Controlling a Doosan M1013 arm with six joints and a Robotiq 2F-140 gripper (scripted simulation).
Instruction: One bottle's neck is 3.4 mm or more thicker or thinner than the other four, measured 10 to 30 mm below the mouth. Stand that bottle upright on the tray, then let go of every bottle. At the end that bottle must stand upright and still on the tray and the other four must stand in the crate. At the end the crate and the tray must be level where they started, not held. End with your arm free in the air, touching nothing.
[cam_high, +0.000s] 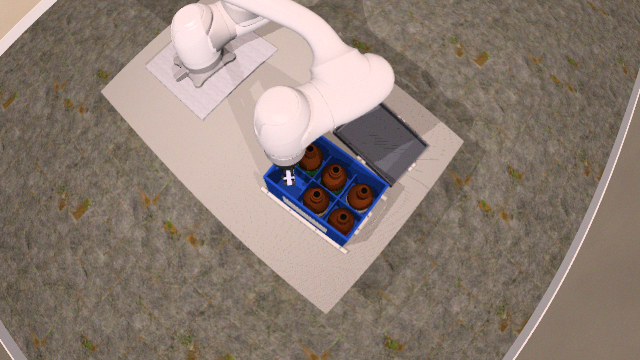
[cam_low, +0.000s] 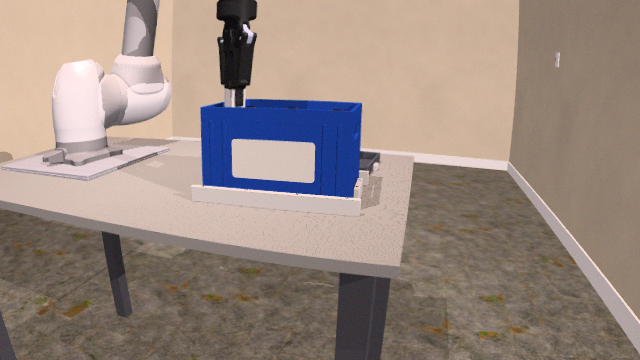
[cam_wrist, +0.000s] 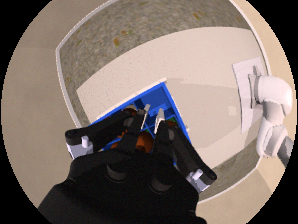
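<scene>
The crate lies 8 cm ahead of my hand, 6 cm to the left of it and 9 cm below it. The rest, counted from my hand: bottle: 18 cm ahead, 2 cm to the left, 9 cm below; then dark grey tray: 8 cm ahead, 31 cm to the left, 16 cm below.
</scene>
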